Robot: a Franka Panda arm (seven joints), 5 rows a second.
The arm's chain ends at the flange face. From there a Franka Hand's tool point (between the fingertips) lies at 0.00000 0.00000 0.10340 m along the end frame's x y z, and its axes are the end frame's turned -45 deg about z.
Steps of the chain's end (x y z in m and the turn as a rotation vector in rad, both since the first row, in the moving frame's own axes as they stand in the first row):
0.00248 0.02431 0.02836 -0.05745 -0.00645 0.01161
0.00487 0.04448 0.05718 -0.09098 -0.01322 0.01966
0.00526 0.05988 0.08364 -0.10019 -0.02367 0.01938
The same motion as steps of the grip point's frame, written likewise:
-0.02013 0.02264 0.02819 -0.03606 -0.04518 0.01161
-0.03567 0.04050 0.05674 -0.05498 -0.07368 0.01966
-0.04772 0.05156 0.08309 -0.05411 -0.08758 0.01938

